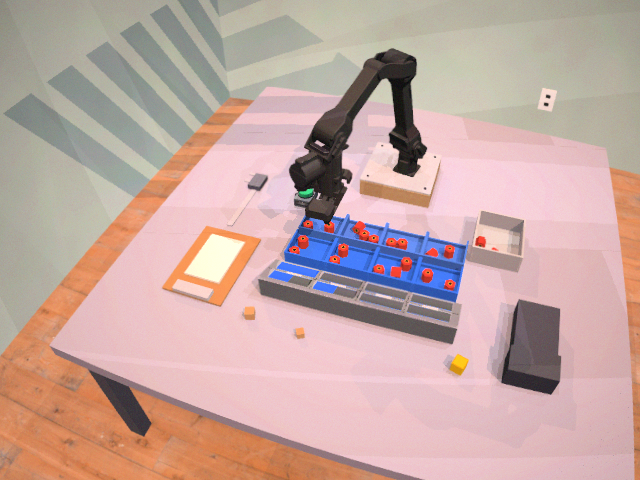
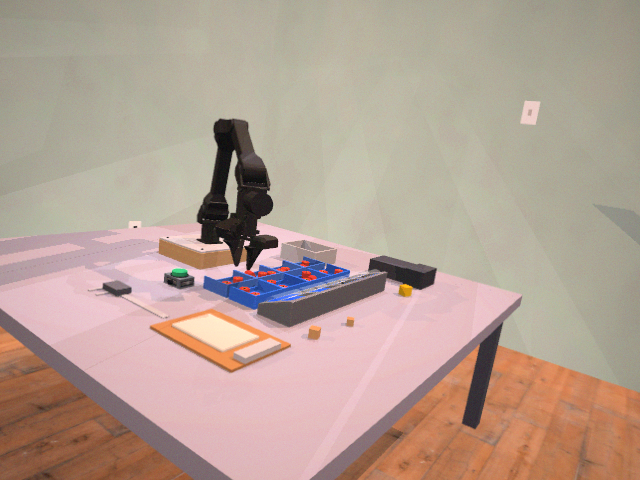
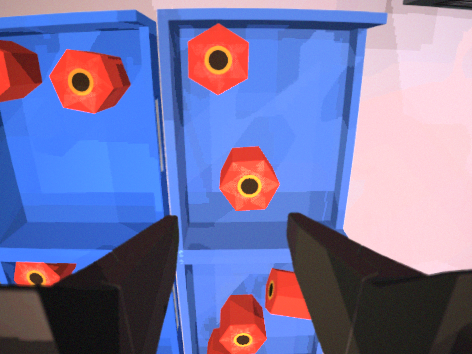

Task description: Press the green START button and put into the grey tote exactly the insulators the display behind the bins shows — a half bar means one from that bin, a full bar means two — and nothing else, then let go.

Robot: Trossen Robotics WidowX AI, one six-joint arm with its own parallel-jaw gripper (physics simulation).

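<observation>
My gripper [image 1: 327, 220] [image 2: 243, 266] [image 3: 233, 225] is partly open and empty, pointing down above the far-row left-end bin. That bin holds two red insulators, one [image 1: 328, 227] [image 3: 249, 197] near the fingertips and another [image 1: 308, 224] [image 3: 218, 82] farther off. The blue bins [image 1: 370, 263] [image 2: 242, 298] hold more red insulators. The display [image 1: 356, 311] [image 2: 330, 304] shows a full and a half blue bar in its left column and a half blue bar in its second column. The grey tote [image 1: 492, 259] [image 2: 308, 252] contains a red insulator [image 1: 480, 241] and part of another red piece. The green START button [image 1: 306, 192] [image 2: 179, 272] stands beside the bins.
A clipboard [image 1: 214, 258] [image 2: 214, 331] and a grey device with a strip [image 1: 257, 181] [image 2: 116, 287] lie left of the bins. Two orange cubes, a yellow cube [image 1: 459, 364] [image 2: 405, 290] and a black block [image 1: 535, 335] [image 2: 402, 271] are on the display's outer side.
</observation>
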